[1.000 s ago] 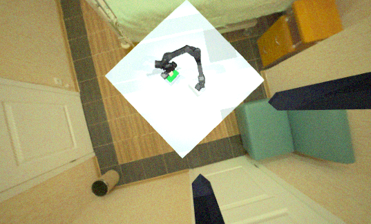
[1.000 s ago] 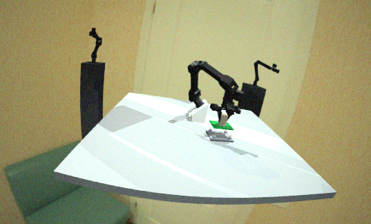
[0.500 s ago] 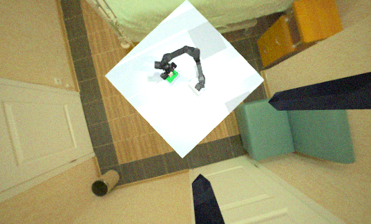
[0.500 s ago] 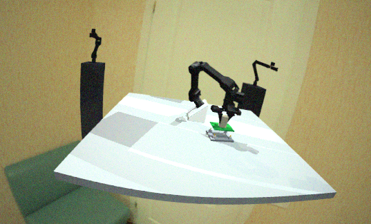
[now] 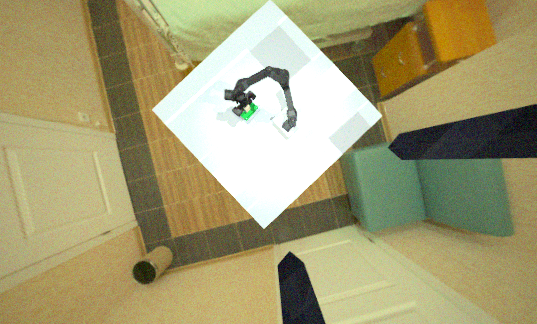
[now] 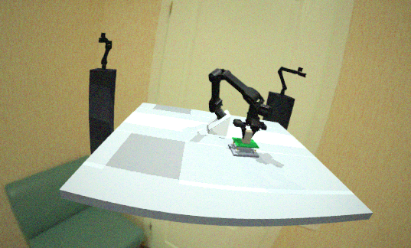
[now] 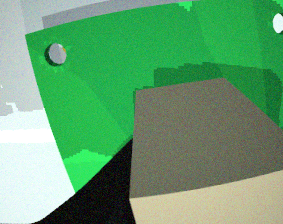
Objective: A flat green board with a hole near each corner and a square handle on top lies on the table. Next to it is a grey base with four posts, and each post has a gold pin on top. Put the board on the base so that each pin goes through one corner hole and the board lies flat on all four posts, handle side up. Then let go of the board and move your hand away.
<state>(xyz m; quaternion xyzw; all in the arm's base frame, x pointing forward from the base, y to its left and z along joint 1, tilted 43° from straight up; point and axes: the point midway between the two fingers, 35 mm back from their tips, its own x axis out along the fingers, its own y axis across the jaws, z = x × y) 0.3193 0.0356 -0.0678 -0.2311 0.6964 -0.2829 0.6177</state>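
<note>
Now: the grey base 7 cm below my gripper tip. Round my gripper tip: green board right at my gripper tip.
</note>
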